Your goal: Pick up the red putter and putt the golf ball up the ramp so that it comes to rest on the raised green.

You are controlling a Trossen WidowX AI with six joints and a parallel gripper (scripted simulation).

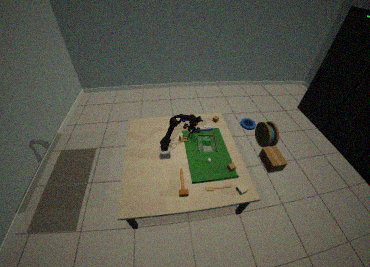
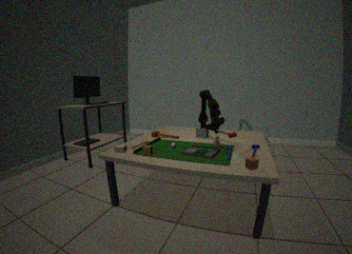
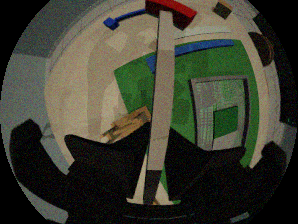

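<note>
The red putter lies 3 cm to the left of my gripper tip, 3 cm ahead of it and 2 cm above it. Round my gripper tip: white golf ball (36 cm to the right, 12 cm ahead, 9 cm below); blue tool (32 cm to the left, 10 cm below, 10 cm ahead); green mat (23 cm to the right, 14 cm ahead, 12 cm below).
</note>
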